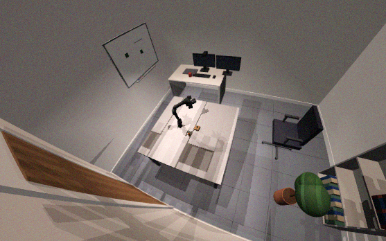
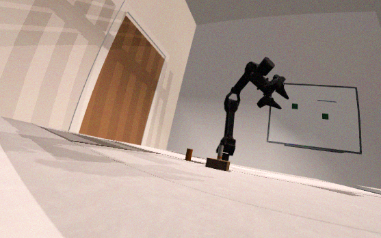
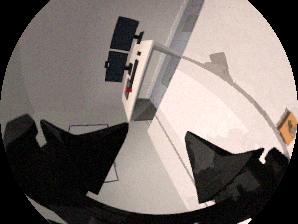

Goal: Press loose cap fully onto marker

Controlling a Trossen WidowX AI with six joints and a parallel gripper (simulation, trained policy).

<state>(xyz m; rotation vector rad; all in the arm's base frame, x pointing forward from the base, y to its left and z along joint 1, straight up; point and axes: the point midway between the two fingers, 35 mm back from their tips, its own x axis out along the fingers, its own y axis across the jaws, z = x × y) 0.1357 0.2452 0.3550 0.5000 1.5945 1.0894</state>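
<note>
My gripper tip is 390 mm to the left of the orange cap, 310 mm above it and 90 mm short of it. Round my gripper tip: brown holder block (320 mm below, 240 mm to the right, 160 mm ahead).
</note>
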